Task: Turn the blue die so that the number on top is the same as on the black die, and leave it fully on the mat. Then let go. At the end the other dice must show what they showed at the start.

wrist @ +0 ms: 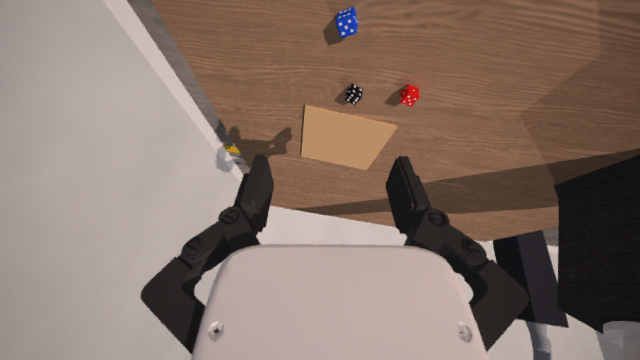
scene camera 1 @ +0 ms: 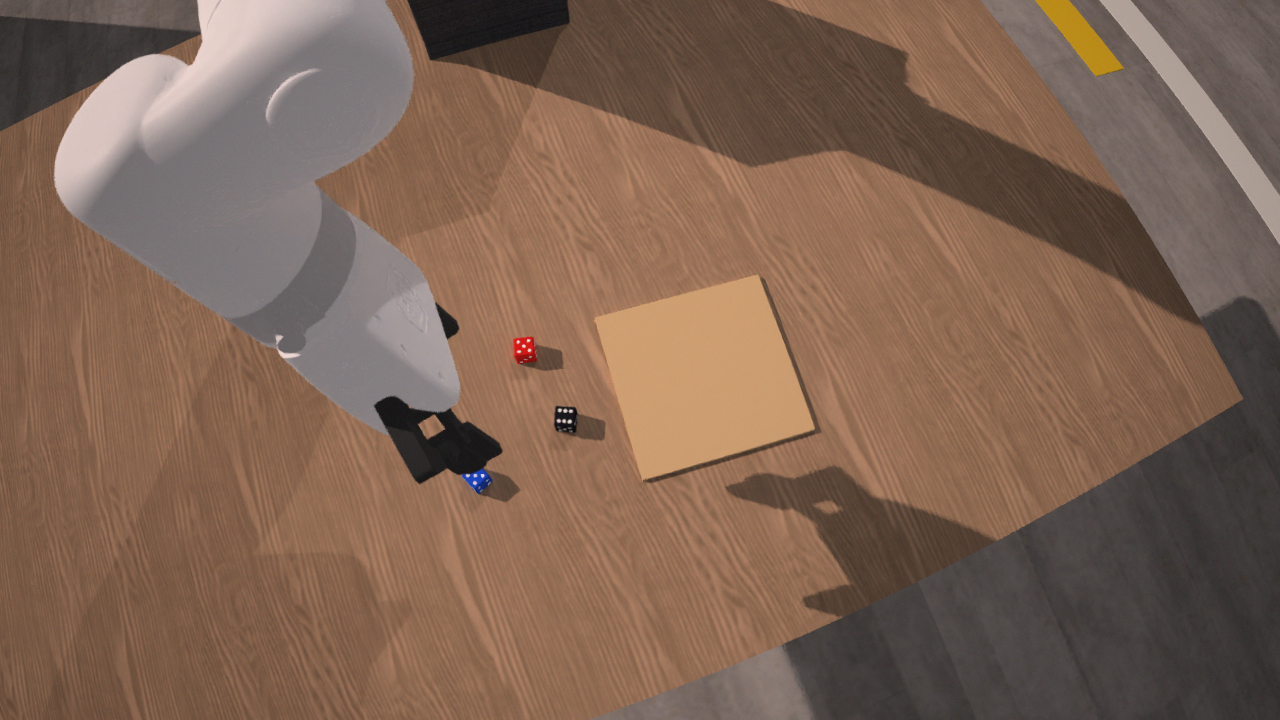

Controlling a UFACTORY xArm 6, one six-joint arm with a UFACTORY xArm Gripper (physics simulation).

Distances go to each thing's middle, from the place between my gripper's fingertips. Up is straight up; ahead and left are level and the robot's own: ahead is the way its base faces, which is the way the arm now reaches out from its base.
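Scene:
Measured from my hand, the tan mat [scene camera 1: 705,375] lies 150 mm below it, 170 mm to the left of it and 10 mm behind it.

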